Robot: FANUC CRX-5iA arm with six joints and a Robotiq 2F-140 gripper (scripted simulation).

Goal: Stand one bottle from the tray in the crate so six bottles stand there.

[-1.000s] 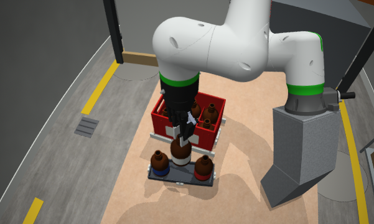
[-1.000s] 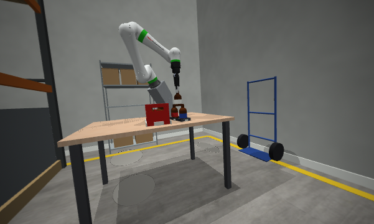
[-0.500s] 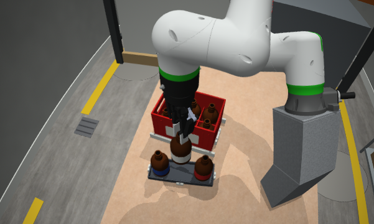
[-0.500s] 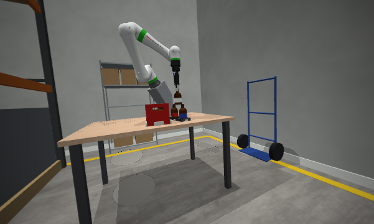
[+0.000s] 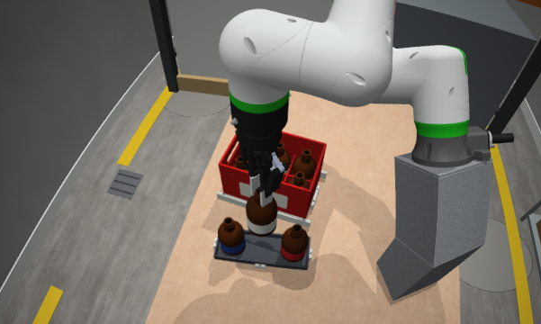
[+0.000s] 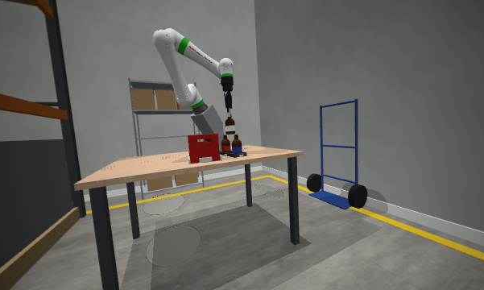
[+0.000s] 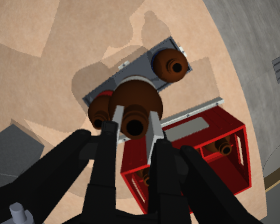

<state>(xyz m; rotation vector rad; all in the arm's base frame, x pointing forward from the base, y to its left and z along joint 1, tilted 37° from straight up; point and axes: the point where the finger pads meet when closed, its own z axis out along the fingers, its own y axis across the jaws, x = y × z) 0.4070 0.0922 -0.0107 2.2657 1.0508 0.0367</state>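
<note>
Right now the white-banded bottle is 9 cm below my hand. Round my hand: red-labelled bottle (24 cm below, 9 cm behind); then tray (32 cm below); then crate (25 cm below, 23 cm to the right).
</note>
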